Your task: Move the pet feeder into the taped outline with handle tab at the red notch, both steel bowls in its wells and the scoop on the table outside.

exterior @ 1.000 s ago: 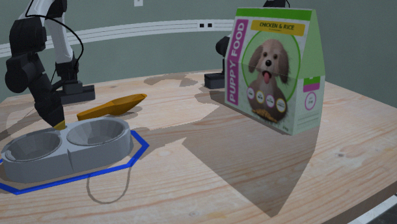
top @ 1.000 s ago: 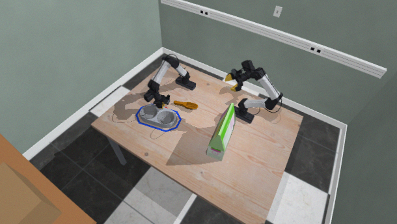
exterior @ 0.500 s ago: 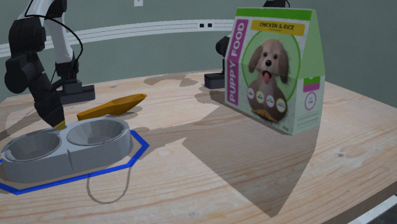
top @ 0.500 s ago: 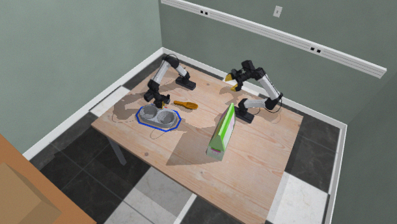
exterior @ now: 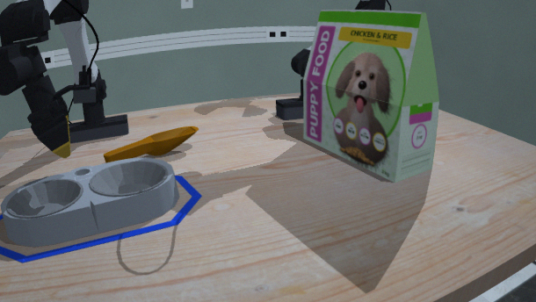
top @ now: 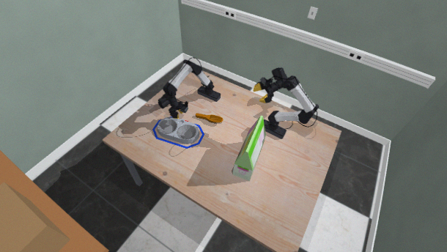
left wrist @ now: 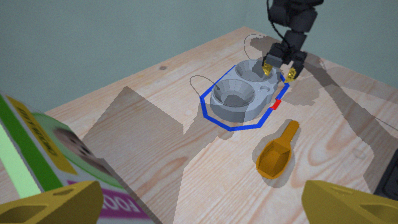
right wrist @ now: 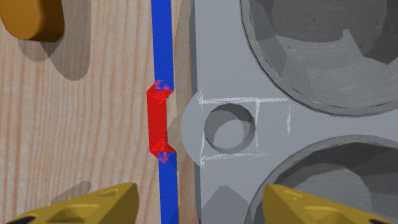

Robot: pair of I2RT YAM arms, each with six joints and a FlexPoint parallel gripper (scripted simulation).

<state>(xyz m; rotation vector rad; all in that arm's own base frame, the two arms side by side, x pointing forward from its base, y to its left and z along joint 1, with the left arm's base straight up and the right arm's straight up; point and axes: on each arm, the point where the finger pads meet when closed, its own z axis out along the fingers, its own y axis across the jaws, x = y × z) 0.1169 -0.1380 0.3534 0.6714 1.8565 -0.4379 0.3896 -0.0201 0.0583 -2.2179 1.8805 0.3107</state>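
Note:
Now: the grey pet feeder 80 mm below my right hand, 70 mm ahead of it and 50 mm to the left of it. From my right hand the other things lie so: puppy food bag 600 mm to the left, 60 mm above, 50 mm behind; then blue taped outline 90 mm below, 70 mm ahead, 50 mm to the left; then orange scoop 170 mm to the left, 170 mm behind, 70 mm below.

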